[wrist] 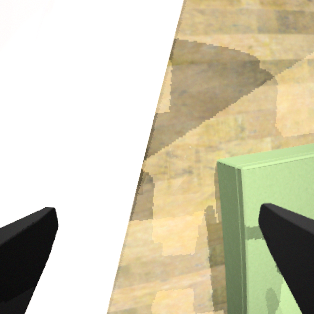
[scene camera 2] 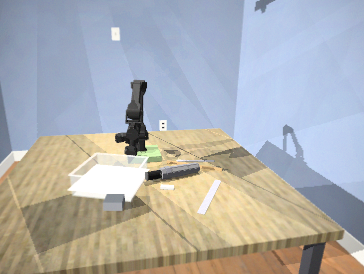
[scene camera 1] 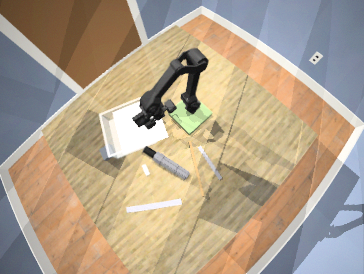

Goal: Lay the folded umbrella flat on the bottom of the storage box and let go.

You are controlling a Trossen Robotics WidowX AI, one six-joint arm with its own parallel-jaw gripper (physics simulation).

Labels:
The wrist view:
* my gripper: 159, 215
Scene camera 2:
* storage box: 103, 173, touched by my gripper
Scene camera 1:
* storage box: 122, 136

